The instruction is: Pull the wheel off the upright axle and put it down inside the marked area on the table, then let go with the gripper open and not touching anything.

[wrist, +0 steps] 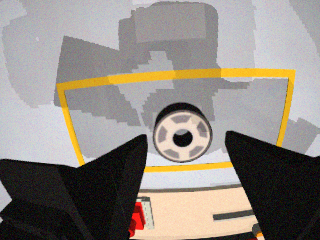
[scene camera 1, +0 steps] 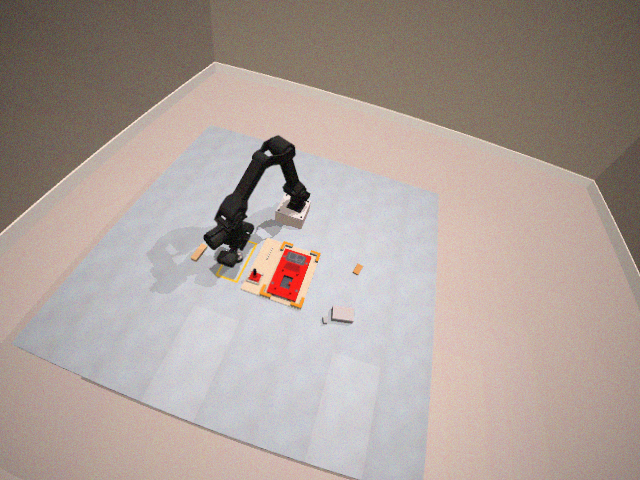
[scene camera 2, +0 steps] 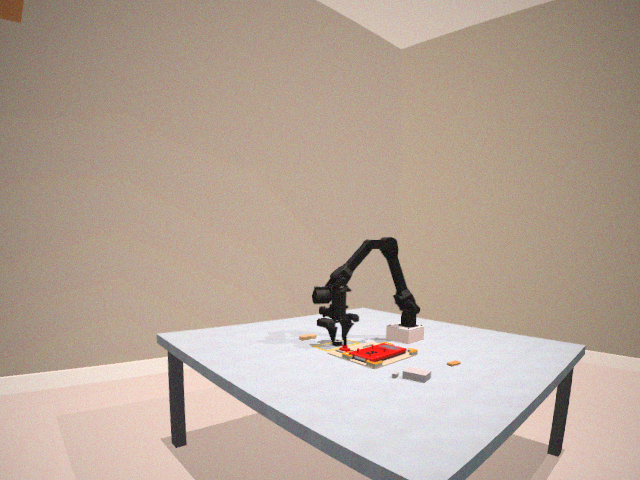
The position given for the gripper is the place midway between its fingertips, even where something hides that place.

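Open and holding nothing, the gripper [scene camera 2: 338, 341], [wrist: 186, 139] is part of a scene that also has a red plate [scene camera 2: 382, 352] in it. A wheel [wrist: 180, 149] can be seen as well.
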